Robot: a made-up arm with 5 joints.
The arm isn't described. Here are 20 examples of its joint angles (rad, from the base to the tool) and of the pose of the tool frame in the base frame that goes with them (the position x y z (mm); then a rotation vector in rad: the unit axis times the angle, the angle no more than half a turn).
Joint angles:
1: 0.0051 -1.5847 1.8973 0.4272 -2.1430
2: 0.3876 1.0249 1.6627 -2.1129 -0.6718
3: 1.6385 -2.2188 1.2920 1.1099 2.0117
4: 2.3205 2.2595 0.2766 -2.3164 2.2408
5: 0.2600 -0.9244 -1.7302 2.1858 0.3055
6: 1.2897 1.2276 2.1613 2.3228 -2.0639
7: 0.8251 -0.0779 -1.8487 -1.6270 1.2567
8: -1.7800 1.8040 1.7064 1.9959 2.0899
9: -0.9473 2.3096 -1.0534 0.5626 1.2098
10: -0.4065 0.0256 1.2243 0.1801 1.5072
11: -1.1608 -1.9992 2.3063 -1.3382 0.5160
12: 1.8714 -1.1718 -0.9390 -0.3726 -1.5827
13: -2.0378 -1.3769 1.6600 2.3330 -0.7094
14: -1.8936 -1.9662 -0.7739 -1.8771 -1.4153
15: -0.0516 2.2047 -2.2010 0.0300 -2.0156
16: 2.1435 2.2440 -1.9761 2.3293 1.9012
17: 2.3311 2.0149 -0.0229 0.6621 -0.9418
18: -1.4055 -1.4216 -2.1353 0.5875 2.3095
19: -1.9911 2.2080 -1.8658 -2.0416 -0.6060
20: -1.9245 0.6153 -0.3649 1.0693 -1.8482
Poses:
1: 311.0 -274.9 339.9 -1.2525 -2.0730 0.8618
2: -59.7 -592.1 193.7 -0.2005 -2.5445 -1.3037
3: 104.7 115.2 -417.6 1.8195 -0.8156 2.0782
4: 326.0 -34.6 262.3 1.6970 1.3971 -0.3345
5: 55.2 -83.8 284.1 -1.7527 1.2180 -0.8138
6: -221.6 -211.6 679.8 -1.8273 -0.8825 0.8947
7: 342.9 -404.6 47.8 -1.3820 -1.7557 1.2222
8: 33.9 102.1 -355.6 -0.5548 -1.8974 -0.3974
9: -174.2 304.1 207.8 0.1849 1.6911 -0.8643
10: -84.2 -355.5 146.5 -0.3080 -0.3626 0.0920
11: -43.0 196.6 300.9 0.6224 -0.0866 0.6096
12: -248.4 -253.1 -380.8 1.8704 1.6459 0.4225
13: -350.7 -271.7 818.4 -1.0920 1.3211 0.0387
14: -169.4 422.7 293.9 1.2841 -0.5642 -2.3346
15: -277.6 368.2 301.7 -0.0635 0.1684 -2.2233
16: 3.6 -52.9 133.4 -0.9376 -0.6009 1.1909
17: 97.5 362.7 211.1 -1.4463 0.5794 -1.9620
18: 4.6 -263.0 481.2 0.8393 -0.1980 1.8371
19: 3.3 -220.4 -223.0 -0.4578 -1.5681 -0.7688
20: -25.8 -76.9 -212.1 2.3087 -0.9532 0.4063
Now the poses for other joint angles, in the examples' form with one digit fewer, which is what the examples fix.
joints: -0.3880 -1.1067 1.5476 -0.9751 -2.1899
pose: 170 62 388 -2.510 -0.327 -0.465
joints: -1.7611 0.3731 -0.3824 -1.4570 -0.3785
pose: -65 -573 333 -0.477 -3.048 -0.071
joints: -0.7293 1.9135 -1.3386 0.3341 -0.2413
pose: -330 304 55 0.195 0.755 -1.851
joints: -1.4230 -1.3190 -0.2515 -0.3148 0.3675
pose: 130 -213 649 -1.231 -1.857 0.870
